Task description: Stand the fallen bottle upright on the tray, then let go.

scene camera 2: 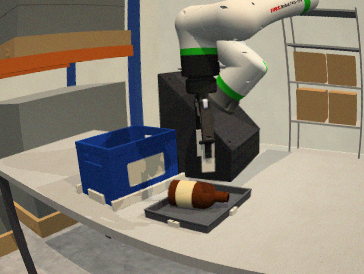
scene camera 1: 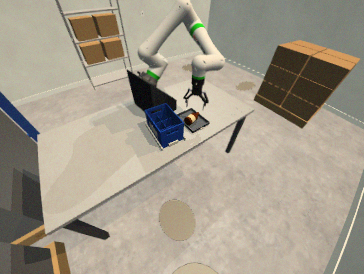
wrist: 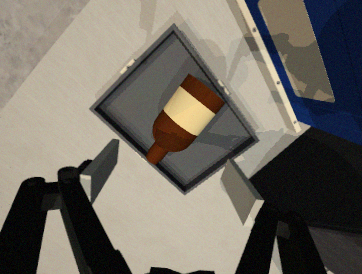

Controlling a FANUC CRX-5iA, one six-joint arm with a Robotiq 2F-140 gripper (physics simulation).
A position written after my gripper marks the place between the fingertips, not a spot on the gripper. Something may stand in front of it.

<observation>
I see my gripper (scene camera 2: 205, 162) and a brown bottle (scene camera 2: 191, 194).
The brown bottle also shows in the wrist view (wrist: 193, 105). My gripper is seen too in the wrist view (wrist: 173, 160).
</observation>
